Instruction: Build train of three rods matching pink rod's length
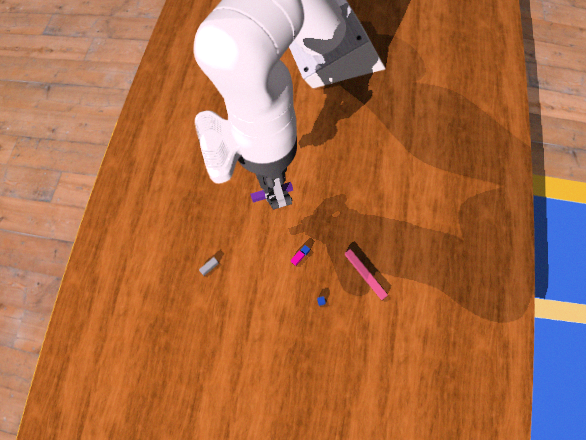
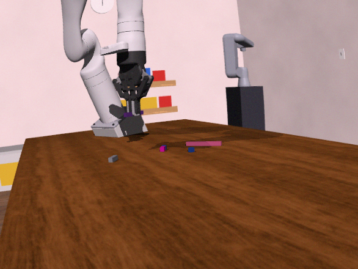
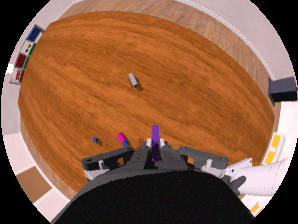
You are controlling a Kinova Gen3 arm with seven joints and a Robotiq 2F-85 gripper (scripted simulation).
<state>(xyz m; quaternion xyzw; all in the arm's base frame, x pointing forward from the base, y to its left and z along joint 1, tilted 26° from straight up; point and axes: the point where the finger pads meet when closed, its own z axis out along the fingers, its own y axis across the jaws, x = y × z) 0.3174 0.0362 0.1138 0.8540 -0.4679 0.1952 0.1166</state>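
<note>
The magenta rod is 10 cm below my hand, 6 cm ahead of it and 5 cm to the left of it. Also, from my hand: small blue rod: 12 cm ahead, 10 cm to the left, 10 cm below; grey rod: 10 cm below, 10 cm ahead, 8 cm to the right; purple rod: 1 cm below.
</note>
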